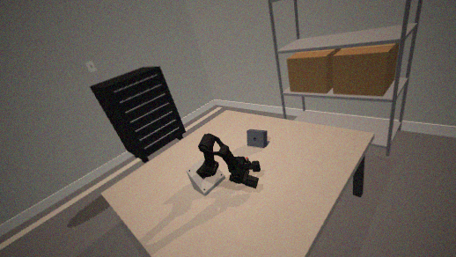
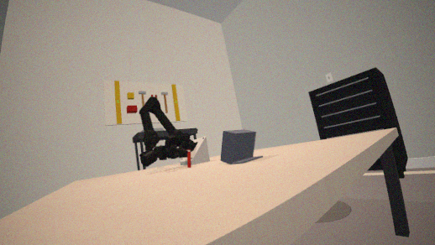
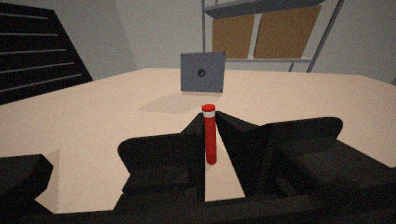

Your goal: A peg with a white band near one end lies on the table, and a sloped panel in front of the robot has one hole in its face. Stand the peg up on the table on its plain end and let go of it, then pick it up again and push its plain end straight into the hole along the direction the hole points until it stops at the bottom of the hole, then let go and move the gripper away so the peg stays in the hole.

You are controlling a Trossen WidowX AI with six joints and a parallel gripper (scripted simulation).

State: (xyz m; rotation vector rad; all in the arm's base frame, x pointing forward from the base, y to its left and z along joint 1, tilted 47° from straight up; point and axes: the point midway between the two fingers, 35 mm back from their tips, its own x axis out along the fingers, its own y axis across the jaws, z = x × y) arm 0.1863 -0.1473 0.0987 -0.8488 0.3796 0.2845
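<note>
Right now my gripper tip is 10 mm above the red peg. From my gripper tip the other things lie so: grey sloped panel: 230 mm ahead, 80 mm to the left, 10 mm below.
</note>
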